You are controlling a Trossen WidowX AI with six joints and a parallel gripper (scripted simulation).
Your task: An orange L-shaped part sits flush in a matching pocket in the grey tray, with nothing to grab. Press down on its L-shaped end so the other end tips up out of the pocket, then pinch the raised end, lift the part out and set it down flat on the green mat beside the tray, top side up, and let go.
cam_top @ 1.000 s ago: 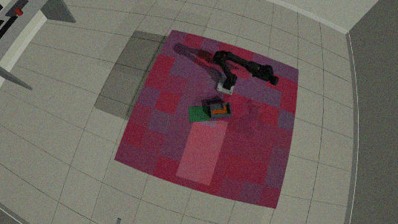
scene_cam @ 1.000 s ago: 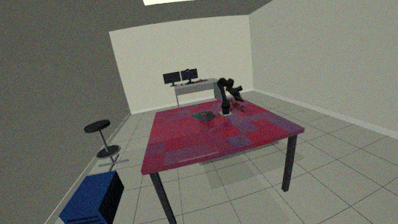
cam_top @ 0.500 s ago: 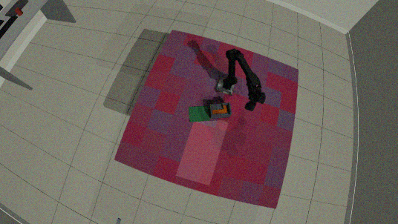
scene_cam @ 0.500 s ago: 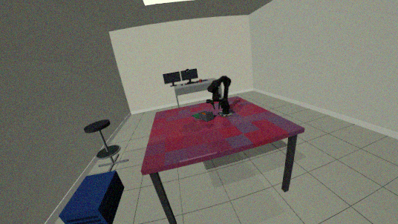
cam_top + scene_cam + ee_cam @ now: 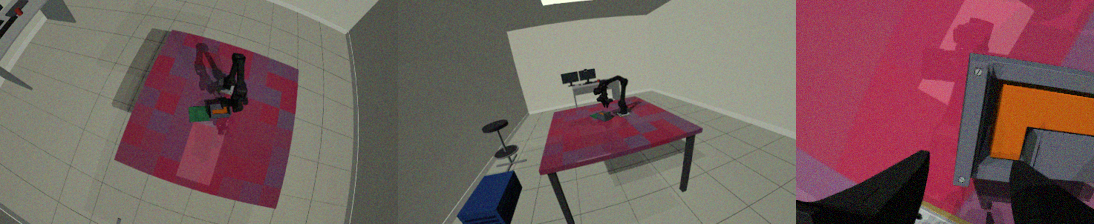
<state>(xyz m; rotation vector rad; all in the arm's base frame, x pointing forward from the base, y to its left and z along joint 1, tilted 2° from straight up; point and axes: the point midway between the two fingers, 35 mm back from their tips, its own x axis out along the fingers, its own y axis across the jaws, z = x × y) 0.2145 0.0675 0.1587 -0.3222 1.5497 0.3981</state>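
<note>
The orange part lies 10 cm below my gripper tip, 6 cm to the right of it and 2 cm ahead of it. Also, from my gripper tip: grey tray: 16 cm below, 7 cm to the right, 2 cm ahead; green mat: 21 cm to the right, 16 cm below, 9 cm ahead.
</note>
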